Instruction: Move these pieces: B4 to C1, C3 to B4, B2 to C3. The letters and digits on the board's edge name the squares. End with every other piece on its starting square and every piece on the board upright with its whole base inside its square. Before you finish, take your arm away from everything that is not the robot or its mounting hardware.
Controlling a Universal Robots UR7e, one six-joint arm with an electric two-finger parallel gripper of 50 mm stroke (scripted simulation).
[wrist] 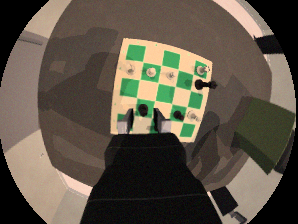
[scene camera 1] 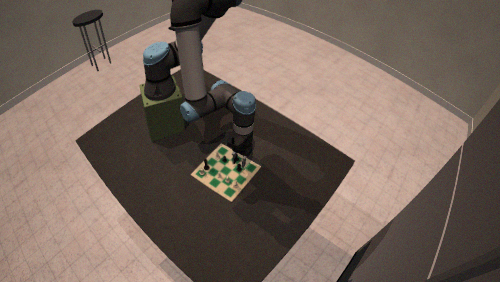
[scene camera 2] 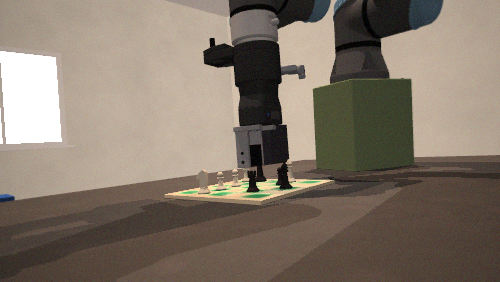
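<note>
Scene camera 2 shows a cream chessboard (scene camera 2: 269,192) and my gripper (scene camera 2: 251,166). The wrist view also shows the gripper (wrist: 143,114).
</note>
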